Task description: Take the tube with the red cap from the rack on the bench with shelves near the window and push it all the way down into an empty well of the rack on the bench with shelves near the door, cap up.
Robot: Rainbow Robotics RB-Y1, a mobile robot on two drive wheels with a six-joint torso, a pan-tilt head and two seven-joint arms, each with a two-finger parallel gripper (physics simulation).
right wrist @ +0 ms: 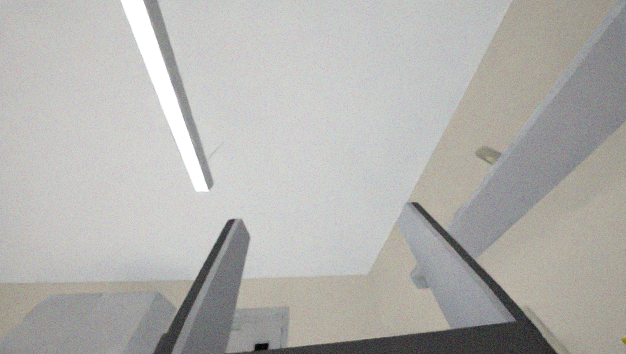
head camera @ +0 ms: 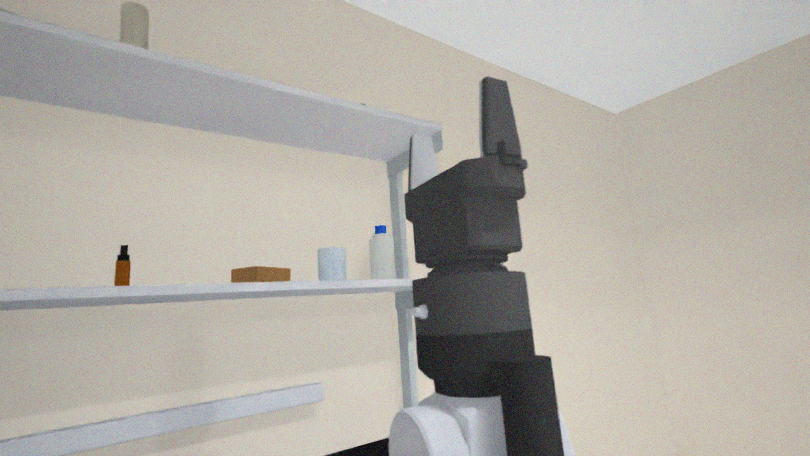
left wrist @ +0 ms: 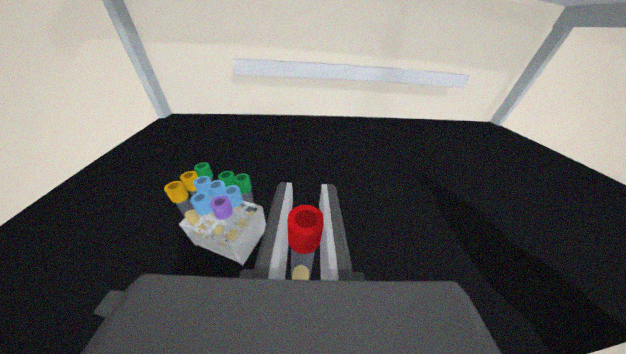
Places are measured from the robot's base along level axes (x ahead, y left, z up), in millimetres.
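Where they show: left gripper, fingertip midpoint: (left wrist: 306, 193); right gripper, fingertip midpoint: (right wrist: 324, 220) (head camera: 452, 112).
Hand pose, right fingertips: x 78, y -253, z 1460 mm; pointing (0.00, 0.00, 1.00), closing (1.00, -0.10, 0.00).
After its pixels a point has its place.
My left gripper (left wrist: 306, 193) {x 359, y 175, z 1098 mm} is shut on the red-capped tube (left wrist: 305, 229) {x 328, y 177, z 1106 mm}, cap toward the fingertips' upper side in the left wrist view; its lower part is hidden behind the gripper body. The white rack (left wrist: 250, 235) {x 422, y 249, z 950 mm} stands on the black bench to the left of the gripper, apart from the held tube. It holds several tubes with yellow, green, blue and purple caps, and wells without caps show at its near and right side. My right gripper (right wrist: 324, 220) {x 78, y -253, z 1460 mm} is open and empty, raised and pointing up toward the ceiling. The rack does not show in the head camera view.
The black bench top (left wrist: 375, 160) {x 670, y -44, z 915 mm} runs back to a wall with a pale rail (left wrist: 350, 72) {x 977, y -13, z 1089 mm} (head camera: 170, 416) {x 980, y -139, z 1098 mm}. In the head view, a shelf (head camera: 198, 291) {x 715, y -150, z 1357 mm} bears an orange bottle (head camera: 122, 271) {x 842, y -33, z 1410 mm}, a brown box (head camera: 260, 274) {x 784, y -282, z 1394 mm}, a pale cup (head camera: 331, 264) {x 809, y -463, z 1419 mm} and a blue-capped bottle (head camera: 381, 254) {x 894, y -661, z 1458 mm}, left of the right arm.
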